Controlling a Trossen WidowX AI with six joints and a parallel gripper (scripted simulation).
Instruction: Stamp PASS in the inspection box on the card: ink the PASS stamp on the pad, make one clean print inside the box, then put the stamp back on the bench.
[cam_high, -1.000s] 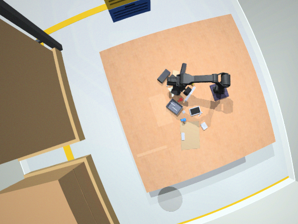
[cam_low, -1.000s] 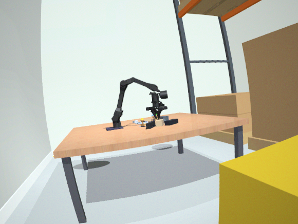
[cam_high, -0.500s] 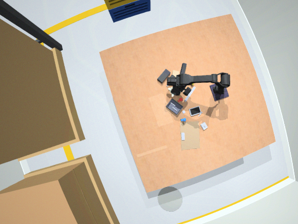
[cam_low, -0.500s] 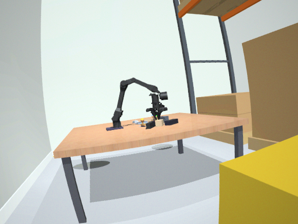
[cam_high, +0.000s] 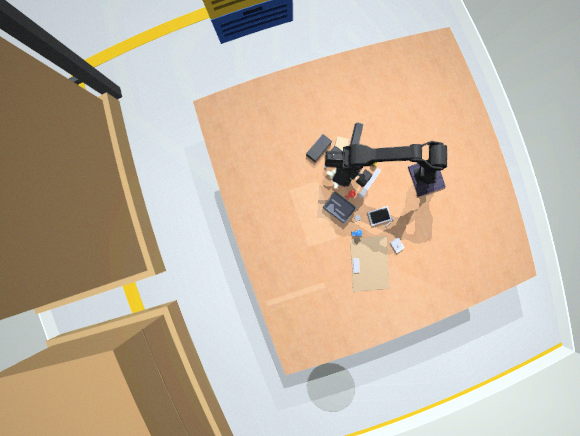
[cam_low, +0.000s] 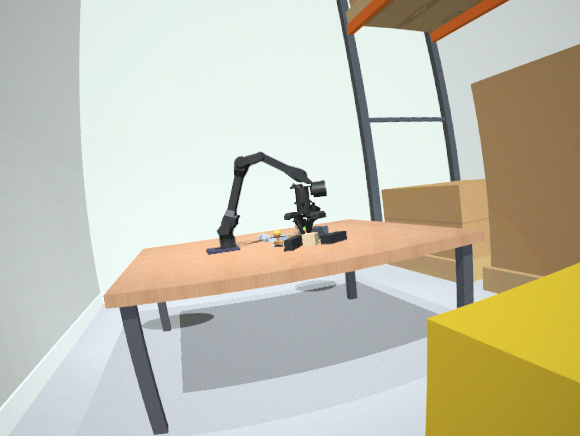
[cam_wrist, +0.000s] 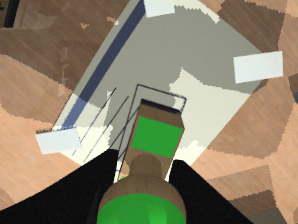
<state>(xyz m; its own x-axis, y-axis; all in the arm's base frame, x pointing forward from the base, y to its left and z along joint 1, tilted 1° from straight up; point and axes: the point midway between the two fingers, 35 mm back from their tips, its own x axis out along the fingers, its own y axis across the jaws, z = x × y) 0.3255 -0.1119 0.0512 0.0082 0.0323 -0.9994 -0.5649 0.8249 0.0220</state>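
Right now my gripper tip is 10 mm short of the white card, 10 mm to the right of it and 30 mm above it. Round my gripper tip: red-topped stamp 10 mm ahead, 100 mm to the left, 10 mm below; then grey bar 90 mm behind, 80 mm to the left, 20 mm below; then tan block 10 mm behind, 110 mm to the right.
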